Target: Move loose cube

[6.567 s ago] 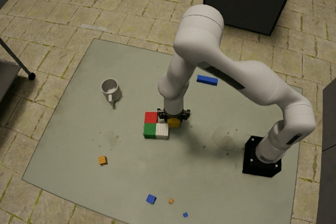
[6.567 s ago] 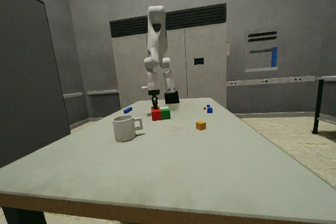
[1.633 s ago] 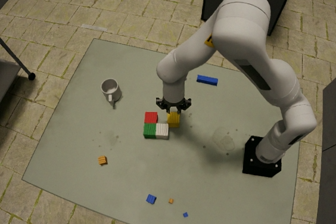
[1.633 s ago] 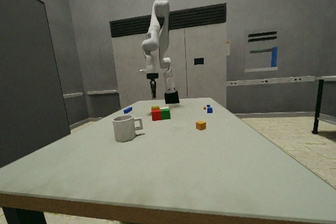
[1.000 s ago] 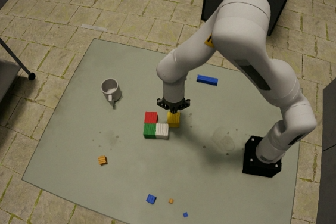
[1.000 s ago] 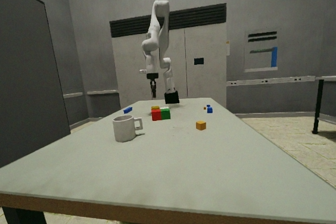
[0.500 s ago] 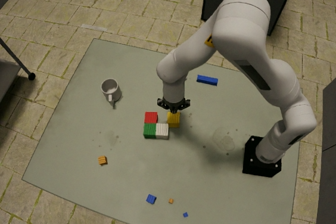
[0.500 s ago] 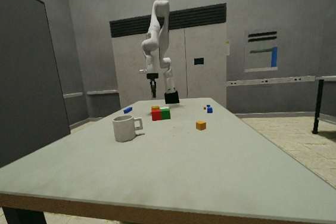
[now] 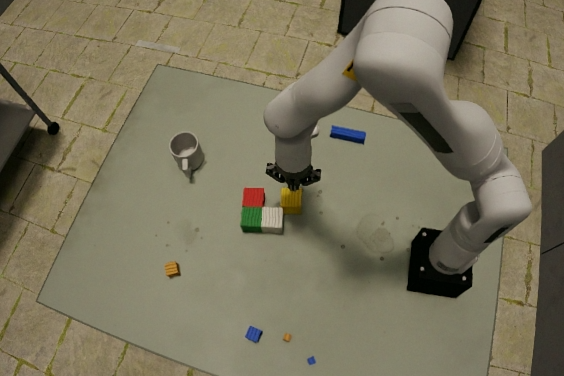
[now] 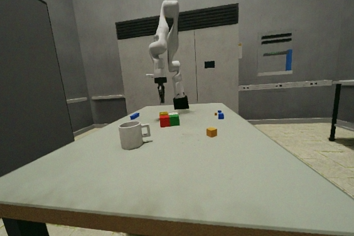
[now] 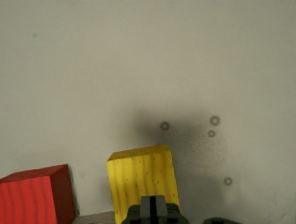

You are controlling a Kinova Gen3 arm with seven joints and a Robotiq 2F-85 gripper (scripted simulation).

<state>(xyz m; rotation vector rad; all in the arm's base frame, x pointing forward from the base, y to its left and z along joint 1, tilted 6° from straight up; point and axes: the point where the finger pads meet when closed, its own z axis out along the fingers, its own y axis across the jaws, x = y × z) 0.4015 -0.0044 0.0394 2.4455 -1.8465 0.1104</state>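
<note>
Now: the yellow cube 10 mm ahead of my hand and 100 mm below it. Round my hand: green cube 70 mm ahead, 90 mm to the left, 100 mm below; then white cube 30 mm ahead, 70 mm to the left, 100 mm below; then red cube 90 mm ahead, 40 mm to the left, 100 mm below.
</note>
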